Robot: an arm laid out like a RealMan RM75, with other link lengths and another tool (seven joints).
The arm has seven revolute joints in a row. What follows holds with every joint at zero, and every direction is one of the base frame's. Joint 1 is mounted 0.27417 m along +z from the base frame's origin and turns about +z. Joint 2 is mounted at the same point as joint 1 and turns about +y. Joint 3 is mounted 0.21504 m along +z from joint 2 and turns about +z. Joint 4 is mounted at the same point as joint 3 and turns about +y. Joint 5 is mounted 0.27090 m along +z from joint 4 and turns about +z. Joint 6 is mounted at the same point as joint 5 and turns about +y. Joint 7 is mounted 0.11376 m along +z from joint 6 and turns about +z. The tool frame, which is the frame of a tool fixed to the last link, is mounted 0.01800 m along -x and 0.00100 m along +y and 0.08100 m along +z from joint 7; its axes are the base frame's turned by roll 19.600, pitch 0.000 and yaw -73.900 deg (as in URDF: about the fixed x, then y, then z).
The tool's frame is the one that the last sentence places.
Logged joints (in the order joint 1, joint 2, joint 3, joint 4, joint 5, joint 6, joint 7), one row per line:
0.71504, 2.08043, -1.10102, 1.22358, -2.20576, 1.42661, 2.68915
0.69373, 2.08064, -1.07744, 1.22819, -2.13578, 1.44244, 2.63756
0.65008, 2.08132, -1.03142, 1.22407, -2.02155, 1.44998, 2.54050
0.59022, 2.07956, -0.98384, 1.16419, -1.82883, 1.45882, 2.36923
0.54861, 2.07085, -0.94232, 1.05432, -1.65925, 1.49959, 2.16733
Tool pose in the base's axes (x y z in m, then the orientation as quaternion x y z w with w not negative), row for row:
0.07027, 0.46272, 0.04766, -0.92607, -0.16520, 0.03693, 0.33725
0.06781, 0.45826, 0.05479, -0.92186, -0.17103, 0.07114, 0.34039
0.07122, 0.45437, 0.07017, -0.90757, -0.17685, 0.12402, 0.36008
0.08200, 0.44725, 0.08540, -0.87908, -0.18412, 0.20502, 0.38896
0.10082, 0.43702, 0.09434, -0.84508, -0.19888, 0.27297, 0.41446
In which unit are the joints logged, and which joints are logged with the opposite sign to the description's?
The joints are logged in radians. Opposite sign: joint 4, joint 6.
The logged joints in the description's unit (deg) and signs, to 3 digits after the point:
40.969, 119.200, -63.084, -70.106, -126.381, -81.739, 154.077
39.748, 119.212, -61.733, -70.370, -122.371, -82.646, 151.121
37.247, 119.251, -59.096, -70.134, -115.826, -83.078, 145.560
33.817, 119.150, -56.370, -66.703, -104.784, -83.584, 135.747
31.433, 118.651, -53.991, -60.408, -95.068, -85.920, 124.179

